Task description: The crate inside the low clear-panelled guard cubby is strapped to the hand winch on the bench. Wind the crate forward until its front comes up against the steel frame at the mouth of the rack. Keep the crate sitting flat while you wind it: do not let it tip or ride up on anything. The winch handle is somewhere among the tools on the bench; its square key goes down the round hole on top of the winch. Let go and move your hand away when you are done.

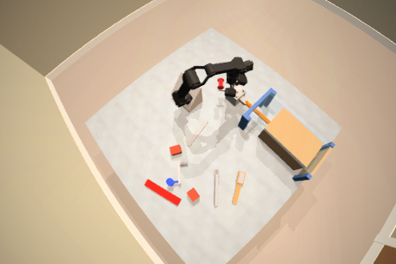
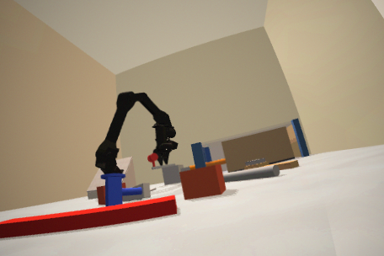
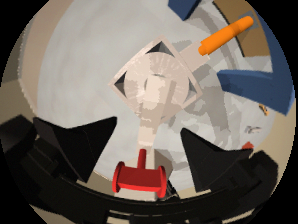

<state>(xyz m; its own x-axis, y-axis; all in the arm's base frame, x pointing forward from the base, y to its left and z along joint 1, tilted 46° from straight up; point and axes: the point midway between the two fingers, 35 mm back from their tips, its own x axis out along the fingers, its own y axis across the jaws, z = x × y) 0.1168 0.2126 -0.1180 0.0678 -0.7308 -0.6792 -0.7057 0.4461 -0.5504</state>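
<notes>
My gripper tip is now 10 mm to the left of the winch handle and 10 mm past it. The rest, counted from my gripper tip: grey winch 70 mm below, 20 mm to the left, 20 mm ahead; then red knob 40 mm to the right, 40 mm behind, 30 mm above; then blue frame post 190 mm ahead, 50 mm to the left.
</notes>
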